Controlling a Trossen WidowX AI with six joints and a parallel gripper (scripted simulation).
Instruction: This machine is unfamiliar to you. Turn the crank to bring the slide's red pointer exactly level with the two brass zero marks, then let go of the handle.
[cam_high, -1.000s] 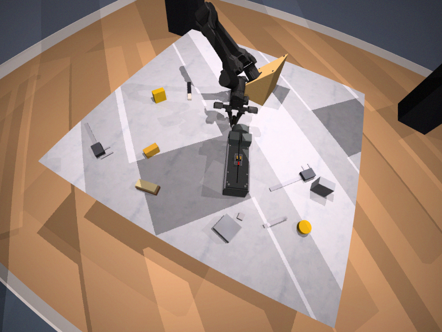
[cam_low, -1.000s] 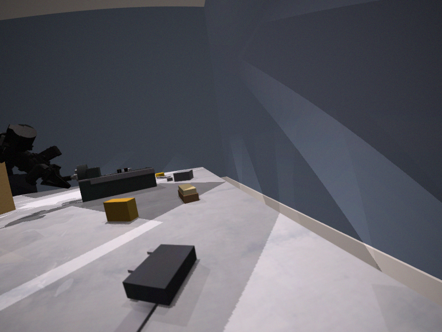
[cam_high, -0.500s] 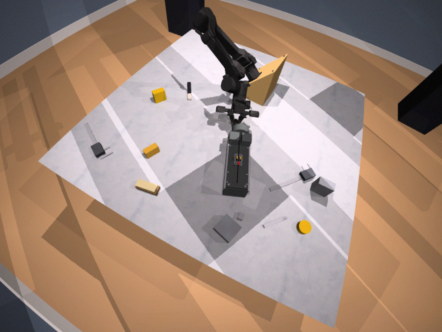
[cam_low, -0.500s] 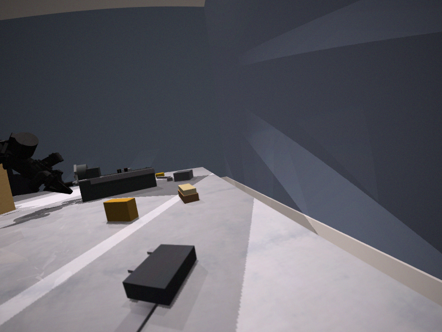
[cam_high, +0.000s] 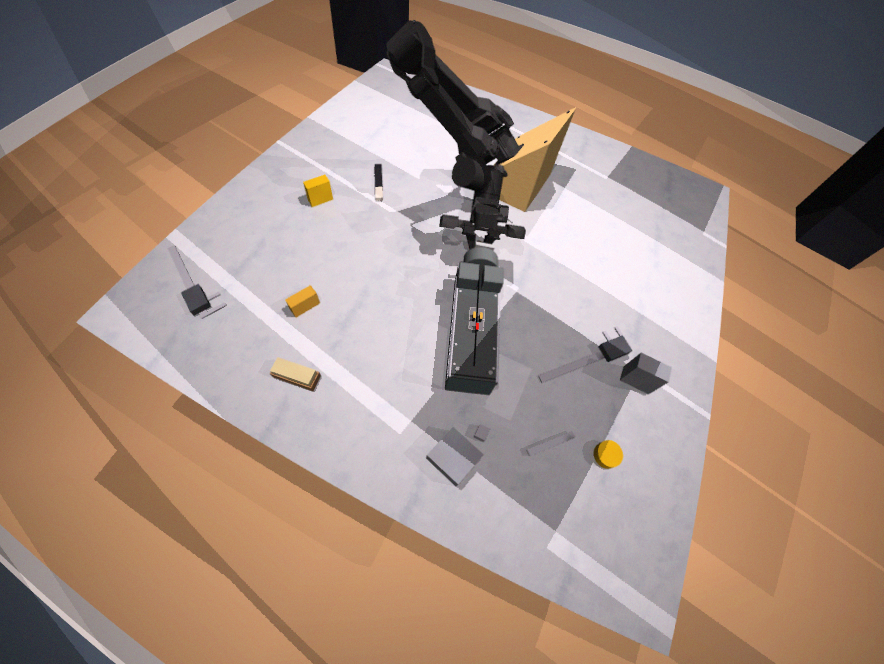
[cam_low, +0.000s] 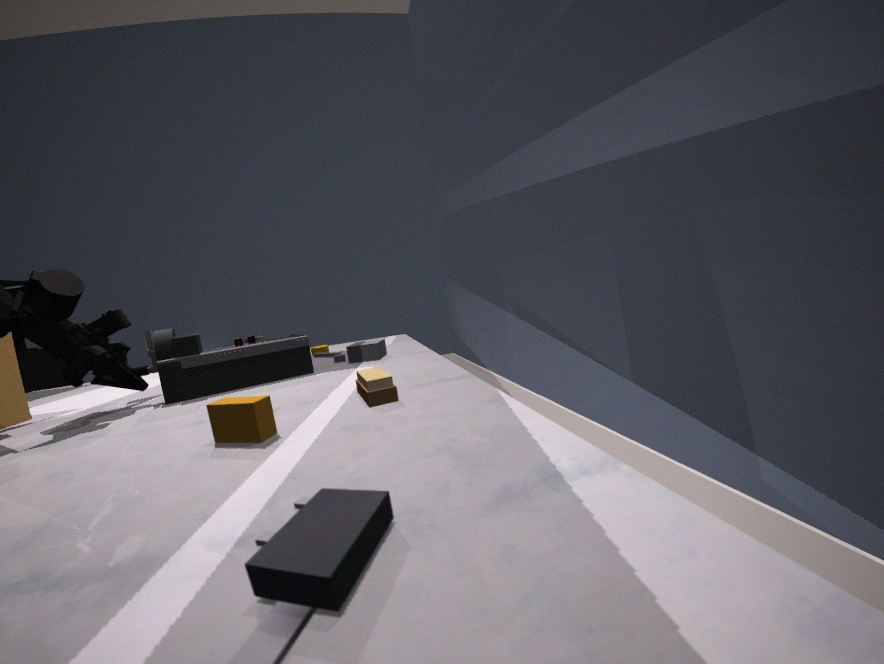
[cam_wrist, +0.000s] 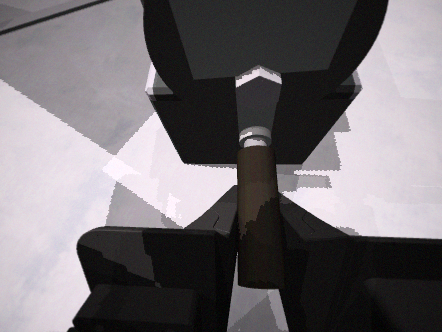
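Right now the red pointer is 170 mm ahead of my gripper tip, 80 mm to the left of it and 50 mm above it. The rest, counted from my gripper tip: tan block: 410 mm ahead, 170 mm to the right, 10 mm below; then yellow cube: 10 mm ahead, 440 mm to the right; then dark brown crank handle: 10 mm behind, 10 mm to the right, 30 mm above.
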